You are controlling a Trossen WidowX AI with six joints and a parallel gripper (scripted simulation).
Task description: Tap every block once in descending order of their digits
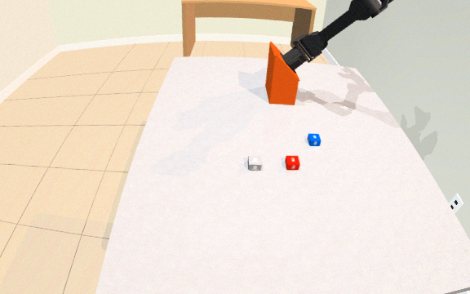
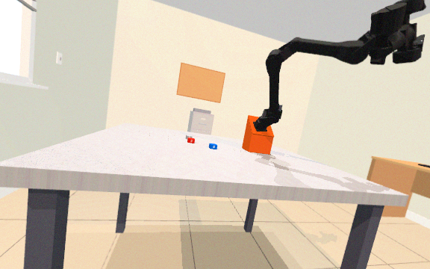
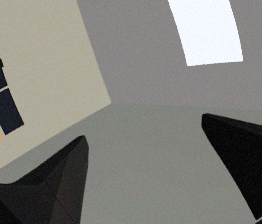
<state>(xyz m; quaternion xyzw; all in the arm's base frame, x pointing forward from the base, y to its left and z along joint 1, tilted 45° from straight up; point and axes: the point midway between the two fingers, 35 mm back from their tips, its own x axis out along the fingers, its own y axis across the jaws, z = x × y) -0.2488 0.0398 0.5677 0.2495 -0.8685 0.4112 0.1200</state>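
Now: gripper tip 600 mm to the left of the white-grey block, 560 mm short of it and 550 mm above it. The rest, counted from my gripper tip: blue block (550 mm below, 480 mm ahead, 400 mm to the right); red block (570 mm ahead, 550 mm below, 500 mm to the right).
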